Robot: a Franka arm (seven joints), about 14 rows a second.
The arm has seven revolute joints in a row. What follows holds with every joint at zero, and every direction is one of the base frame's. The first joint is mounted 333 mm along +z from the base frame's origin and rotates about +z. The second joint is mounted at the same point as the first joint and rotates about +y. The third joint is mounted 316 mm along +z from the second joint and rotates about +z. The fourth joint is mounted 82.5 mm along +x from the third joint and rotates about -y. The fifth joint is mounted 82.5 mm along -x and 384 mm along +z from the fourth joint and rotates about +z. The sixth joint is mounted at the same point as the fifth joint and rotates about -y. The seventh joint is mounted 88 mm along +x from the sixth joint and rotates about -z. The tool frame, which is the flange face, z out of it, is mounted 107 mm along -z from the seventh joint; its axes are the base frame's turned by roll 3.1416, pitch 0 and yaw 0 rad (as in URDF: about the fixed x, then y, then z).
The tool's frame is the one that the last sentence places.
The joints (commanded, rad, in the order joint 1, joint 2, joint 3, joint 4, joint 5, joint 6, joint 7), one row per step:
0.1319, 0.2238, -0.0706, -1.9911, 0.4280, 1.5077, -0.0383
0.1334, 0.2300, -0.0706, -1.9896, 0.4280, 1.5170, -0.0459
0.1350, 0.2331, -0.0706, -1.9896, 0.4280, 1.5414, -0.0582
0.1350, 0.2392, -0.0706, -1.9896, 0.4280, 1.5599, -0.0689
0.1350, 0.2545, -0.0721, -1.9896, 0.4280, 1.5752, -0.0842
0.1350, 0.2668, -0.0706, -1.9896, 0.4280, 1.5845, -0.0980
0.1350, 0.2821, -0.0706, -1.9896, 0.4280, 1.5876, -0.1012
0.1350, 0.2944, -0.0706, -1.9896, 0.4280, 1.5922, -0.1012
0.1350, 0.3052, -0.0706, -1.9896, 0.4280, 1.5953, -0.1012
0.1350, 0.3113, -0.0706, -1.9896, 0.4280, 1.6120, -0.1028
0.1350, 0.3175, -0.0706, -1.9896, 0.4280, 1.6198, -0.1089
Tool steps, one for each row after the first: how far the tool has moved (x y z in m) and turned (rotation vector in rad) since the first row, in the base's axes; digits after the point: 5 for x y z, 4 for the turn. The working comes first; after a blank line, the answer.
Tool pose at each row, in the base's axes (x y z in m, rotation vector in rad; the steps are taken from these numbers as rounded here):
0.50669, 0.07863, 0.32733, -2.5839, 0.0472, 0.9546
0.50824, 0.07918, 0.32462, -2.5860, 0.0393, 0.9467
0.51140, 0.07936, 0.32287, -2.5954, 0.0283, 0.9159
0.51384, 0.07886, 0.31964, -2.6008, 0.0209, 0.8965
0.51577, 0.07765, 0.31163, -2.6006, 0.0118, 0.8913
0.51662, 0.07810, 0.30518, -2.5986, -0.0020, 0.8913
0.51656, 0.07795, 0.29718, -2.5946, -0.0004, 0.9064
0.51670, 0.07775, 0.29073, -2.5931, 0.0048, 0.9167
0.51664, 0.07760, 0.28507, -2.5912, 0.0090, 0.9270
0.51860, 0.07707, 0.28177, -2.5981, 0.0127, 0.9134
0.51933, 0.07680, 0.27848, -2.5990, 0.0085, 0.9095

0.00155, 0.00055, -0.00271, 0.0022, -0.0068, 0.0039
0.00471, 0.00073, -0.00446, 0.0046, -0.0308, 0.0065
0.00715, 0.00023, -0.00769, 0.0066, -0.0459, 0.0083
0.00908, -0.00098, -0.01570, 0.0103, -0.0506, 0.0130
0.00993, -0.00053, -0.02215, 0.0155, -0.0520, 0.0215
0.00987, -0.00068, -0.03015, 0.0149, -0.0409, 0.0228
0.01001, -0.00088, -0.03660, 0.0123, -0.0330, 0.0214
0.00995, -0.00103, -0.04226, 0.0103, -0.0252, 0.0205
0.01191, -0.00156, -0.04556, 0.0067, -0.0352, 0.0169
0.01264, -0.00183, -0.04885, 0.0079, -0.0386, 0.0190

